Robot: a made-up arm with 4 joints.
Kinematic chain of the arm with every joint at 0, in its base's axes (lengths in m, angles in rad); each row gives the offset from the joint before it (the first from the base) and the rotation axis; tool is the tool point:
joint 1: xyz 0 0 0.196 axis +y
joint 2: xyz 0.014 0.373 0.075 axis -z
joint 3: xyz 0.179 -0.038 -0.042 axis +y
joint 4: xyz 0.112 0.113 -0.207 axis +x
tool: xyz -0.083 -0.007 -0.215
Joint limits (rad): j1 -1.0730..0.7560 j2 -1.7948..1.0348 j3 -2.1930..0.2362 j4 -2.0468..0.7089
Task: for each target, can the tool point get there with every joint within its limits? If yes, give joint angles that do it. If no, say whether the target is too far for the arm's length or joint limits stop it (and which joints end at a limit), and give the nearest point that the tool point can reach.
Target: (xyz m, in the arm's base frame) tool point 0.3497 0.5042 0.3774
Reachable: yes | joints -0.8131 -0.7210 -0.7062 -1.3932
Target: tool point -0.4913 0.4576 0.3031
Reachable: no: joint limits stop it (at a limit: joint 1, joint 2, joint 4) | nearest point -0.4032 0.5039 0.1049 | short by 0.222 m
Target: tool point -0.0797 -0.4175 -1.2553
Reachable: no: too far | nearest point 0.0753 0.0680 -0.2640 | short by 1.115 m
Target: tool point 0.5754 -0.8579 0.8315
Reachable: no: too far | nearest point 0.2641 -0.1037 0.4877 | short by 0.885 m
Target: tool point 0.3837 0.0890 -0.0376
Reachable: yes | joints -0.0267 0.5929 -0.7194 -0.4906
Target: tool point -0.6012 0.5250 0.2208
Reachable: no: joint limits stop it (at a limit: joint 1, joint 2, joint 4) | nearest point -0.4093 0.5629 0.1180 | short by 0.221 m
